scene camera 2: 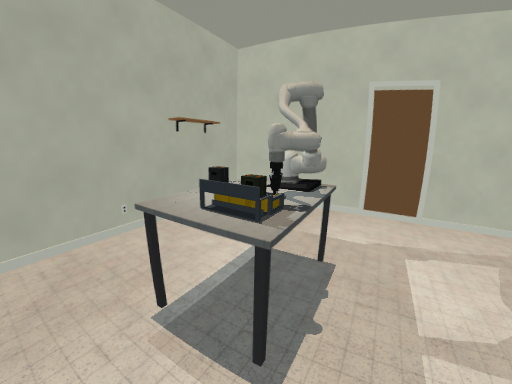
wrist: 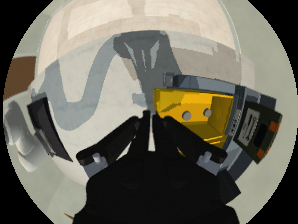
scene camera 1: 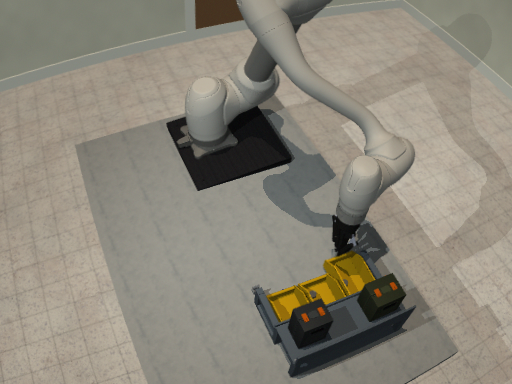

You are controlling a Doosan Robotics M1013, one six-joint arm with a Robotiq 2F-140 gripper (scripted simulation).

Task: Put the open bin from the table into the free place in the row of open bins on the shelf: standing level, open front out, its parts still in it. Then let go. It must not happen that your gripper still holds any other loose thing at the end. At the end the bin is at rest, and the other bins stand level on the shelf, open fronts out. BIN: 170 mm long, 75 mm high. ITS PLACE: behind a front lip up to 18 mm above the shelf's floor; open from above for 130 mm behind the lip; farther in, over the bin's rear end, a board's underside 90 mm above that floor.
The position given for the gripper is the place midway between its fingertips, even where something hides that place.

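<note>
The gripper appears in scene camera 1 at (scene camera 1: 335,258), and in the wrist view at (wrist: 150,109). The scene also has a yellow open bin (scene camera 1: 350,266), along with a yellow open bin (scene camera 1: 292,297) and a further yellow open bin (scene camera 1: 327,288).
</note>
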